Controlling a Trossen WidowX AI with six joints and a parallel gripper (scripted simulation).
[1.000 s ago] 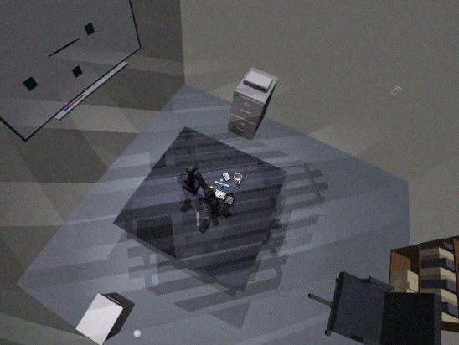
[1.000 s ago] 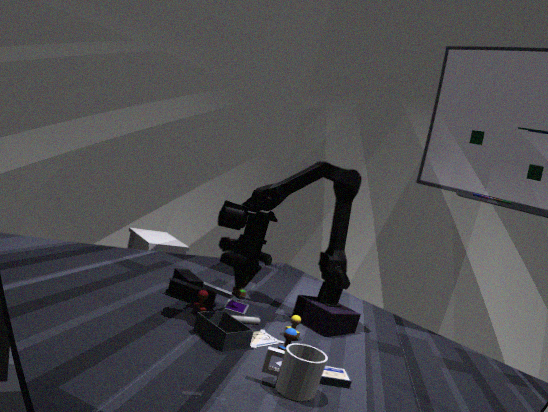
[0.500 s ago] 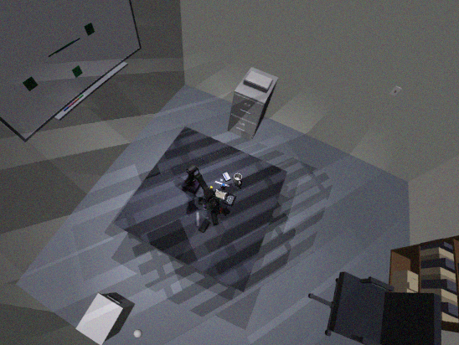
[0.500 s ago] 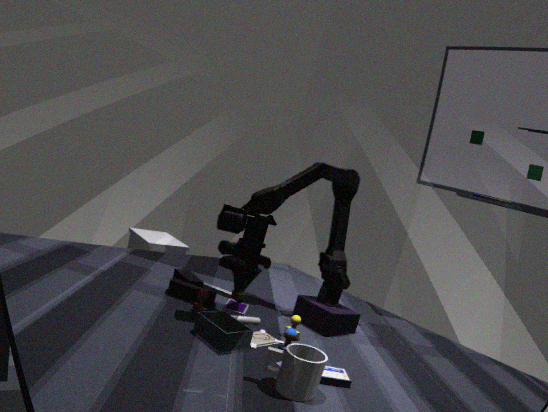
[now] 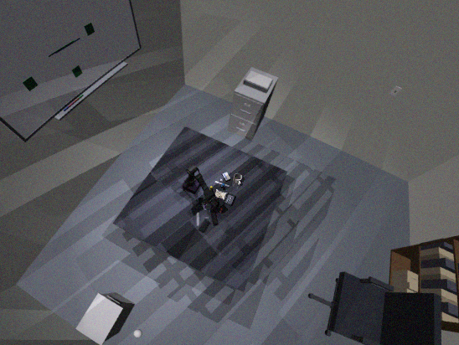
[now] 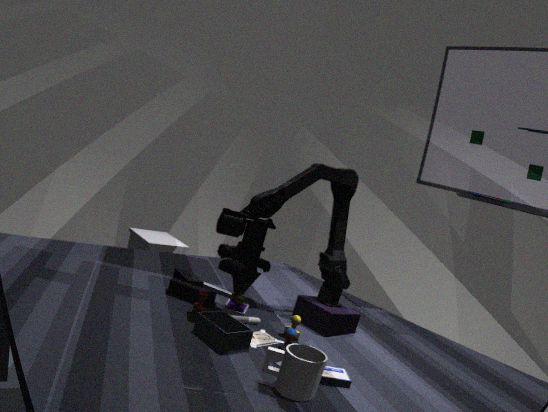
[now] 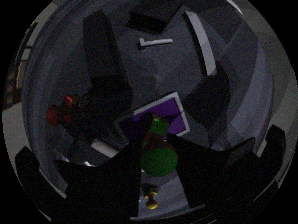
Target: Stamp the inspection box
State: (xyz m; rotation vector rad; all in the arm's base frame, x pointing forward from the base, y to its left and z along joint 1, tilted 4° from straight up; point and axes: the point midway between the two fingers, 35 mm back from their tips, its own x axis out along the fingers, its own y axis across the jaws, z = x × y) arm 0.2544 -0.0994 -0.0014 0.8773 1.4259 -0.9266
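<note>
Now: gripper tip 4 cm above the purple ink pad. From my gripper tip the other things lie so: dark box (10 cm ahead, 8 cm to the right, 3 cm below); then green-knobbed stamp (right at my gripper tip); then red-knobbed stamp (13 cm ahead, 3 cm below, 2 cm to the left).
</note>
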